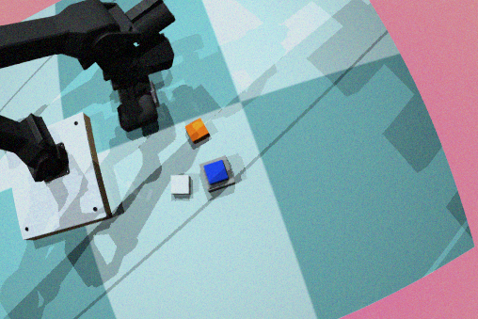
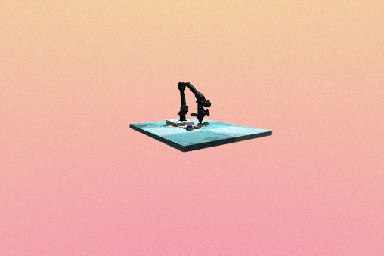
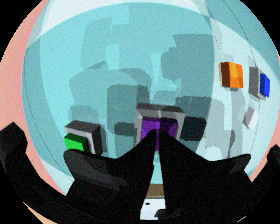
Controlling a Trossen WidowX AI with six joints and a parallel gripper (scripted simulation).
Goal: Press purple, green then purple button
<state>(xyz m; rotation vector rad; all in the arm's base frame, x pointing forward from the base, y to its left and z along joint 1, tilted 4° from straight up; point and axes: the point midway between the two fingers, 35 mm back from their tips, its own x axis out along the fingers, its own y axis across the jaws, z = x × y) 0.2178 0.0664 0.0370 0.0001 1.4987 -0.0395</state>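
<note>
Now: the purple button 10 mm below my gripper tip. The rest, counted from my gripper tip: white block (180 mm to the right, 20 mm below, 20 mm ahead); then green button (100 mm to the left, 40 mm behind); then orange block (100 mm to the right, 70 mm ahead, 20 mm below).
</note>
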